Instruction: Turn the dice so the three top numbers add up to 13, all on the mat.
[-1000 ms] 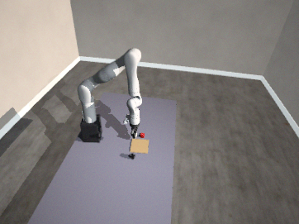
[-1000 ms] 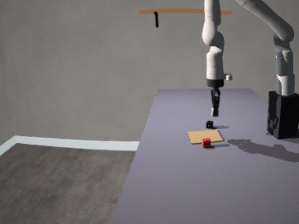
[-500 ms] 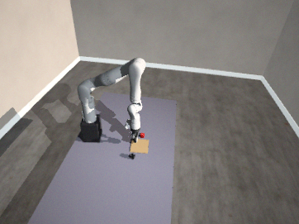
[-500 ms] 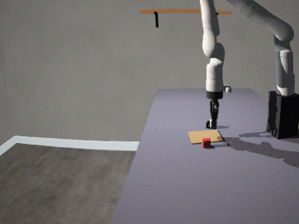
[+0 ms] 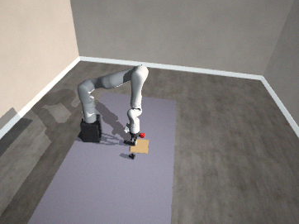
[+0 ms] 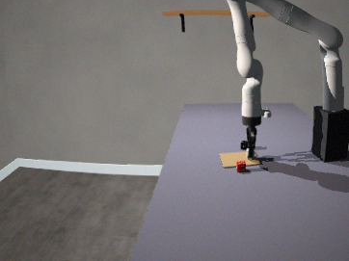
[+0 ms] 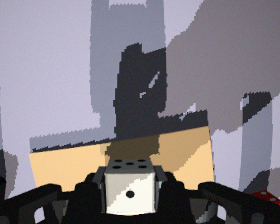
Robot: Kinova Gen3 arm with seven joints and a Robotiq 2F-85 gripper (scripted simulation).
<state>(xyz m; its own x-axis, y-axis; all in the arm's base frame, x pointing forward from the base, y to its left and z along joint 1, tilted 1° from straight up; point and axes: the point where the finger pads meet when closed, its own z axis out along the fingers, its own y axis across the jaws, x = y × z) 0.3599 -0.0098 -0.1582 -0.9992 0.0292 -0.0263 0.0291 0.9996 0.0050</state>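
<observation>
The white die is right at my hand. From my hand the other things lie so: black die 130 mm to the right, 20 mm below, 10 mm ahead; then tan mat 40 mm ahead, 30 mm below; then red die 100 mm to the left, 40 mm ahead, 20 mm below.
</observation>
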